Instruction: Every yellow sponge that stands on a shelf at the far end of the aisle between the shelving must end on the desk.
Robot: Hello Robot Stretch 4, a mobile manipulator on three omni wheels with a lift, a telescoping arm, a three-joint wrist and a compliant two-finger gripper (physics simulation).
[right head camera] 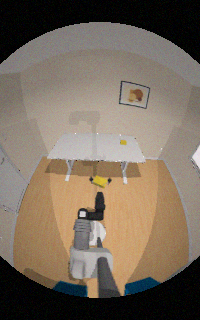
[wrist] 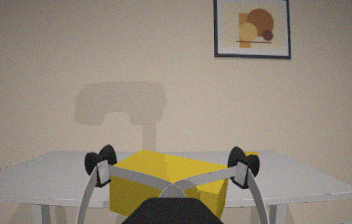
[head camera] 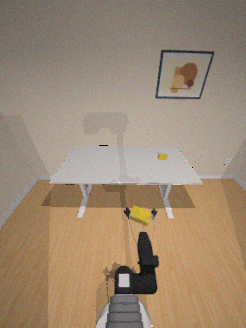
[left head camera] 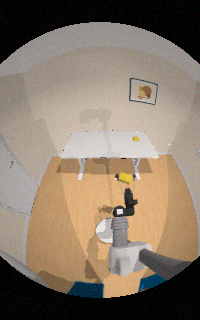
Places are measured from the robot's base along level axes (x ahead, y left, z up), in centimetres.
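Pixels of known places: gripper, fingertip midpoint: [right head camera: 100, 176] [wrist: 172, 160] [head camera: 140, 208] [left head camera: 124, 173]; robot's base at its link origin: [right head camera: 91, 231] [left head camera: 109, 229].
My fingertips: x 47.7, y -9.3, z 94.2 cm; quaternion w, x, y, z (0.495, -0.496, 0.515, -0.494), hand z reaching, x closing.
Observation:
Ahead of a thing's pixels: the offset from my fingertips to its top centre. Level surfaces: height alone.
My gripper [head camera: 140, 213] [left head camera: 125, 177] [right head camera: 100, 180] [wrist: 172, 160] is shut on a yellow sponge {dx -3.1, dy +0.2, dz +0.9 cm} [head camera: 140, 216] [left head camera: 125, 178] [right head camera: 100, 182] [wrist: 145, 161], held slightly turned between the two fingertips. It is in the air, and in the head view it appears over the floor in front of the white desk {dz -25.0 cm} [head camera: 100, 165] [left head camera: 90, 145] [right head camera: 75, 147] [wrist: 40, 180]. A second yellow sponge {dx +85.2, dy -40.2, dz -18.8 cm} [head camera: 163, 157] [left head camera: 136, 139] [right head camera: 123, 142] lies on the desk, toward the back right. In the wrist view it is mostly hidden behind the right fingertip. The shelving and its shelves do not show.
The desk's front edge and two white legs face me across the wooden floor {dz -97.0 cm} [head camera: 200, 260]. The wall behind it carries a framed picture [head camera: 185, 75] [wrist: 252, 30]. Side walls stand left and right. Blue parts [left head camera: 86, 290] [right head camera: 70, 289] show at the bottom of both side head views.

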